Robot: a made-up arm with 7 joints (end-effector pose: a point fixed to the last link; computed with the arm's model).
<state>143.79 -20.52 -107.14 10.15 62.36 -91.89 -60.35</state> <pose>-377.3 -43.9 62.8 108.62 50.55 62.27</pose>
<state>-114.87 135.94 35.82 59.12 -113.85 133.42 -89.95</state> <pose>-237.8 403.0 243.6 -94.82 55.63 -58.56</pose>
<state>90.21 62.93 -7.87 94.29 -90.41 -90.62 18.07</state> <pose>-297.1 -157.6 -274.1 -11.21 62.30 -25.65</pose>
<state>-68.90 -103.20 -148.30 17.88 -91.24 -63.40 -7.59</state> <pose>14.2 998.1 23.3 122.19 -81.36 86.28</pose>
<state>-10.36 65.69 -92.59 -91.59 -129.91 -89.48 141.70</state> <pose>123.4 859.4 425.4 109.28 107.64 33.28</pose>
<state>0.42 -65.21 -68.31 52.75 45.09 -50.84 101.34</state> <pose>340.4 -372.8 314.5 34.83 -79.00 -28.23</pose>
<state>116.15 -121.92 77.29 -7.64 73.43 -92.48 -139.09</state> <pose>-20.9 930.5 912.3 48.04 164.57 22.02</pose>
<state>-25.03 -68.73 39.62 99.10 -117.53 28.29 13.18</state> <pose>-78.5 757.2 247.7 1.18 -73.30 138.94</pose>
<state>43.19 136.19 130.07 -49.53 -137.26 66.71 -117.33</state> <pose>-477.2 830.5 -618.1 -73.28 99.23 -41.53</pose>
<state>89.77 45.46 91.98 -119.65 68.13 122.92 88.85</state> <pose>-283.1 749.9 -768.6 24.13 14.49 -155.26</pose>
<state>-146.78 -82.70 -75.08 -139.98 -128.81 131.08 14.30</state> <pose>-453.8 173.4 228.1 -15.13 65.77 -61.95</pose>
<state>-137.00 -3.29 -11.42 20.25 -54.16 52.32 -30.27</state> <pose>-153.1 376.8 314.0 47.54 113.34 -86.02</pose>
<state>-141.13 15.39 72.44 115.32 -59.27 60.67 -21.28</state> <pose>-136.5 13.6 -121.0 -44.58 -17.18 91.95</pose>
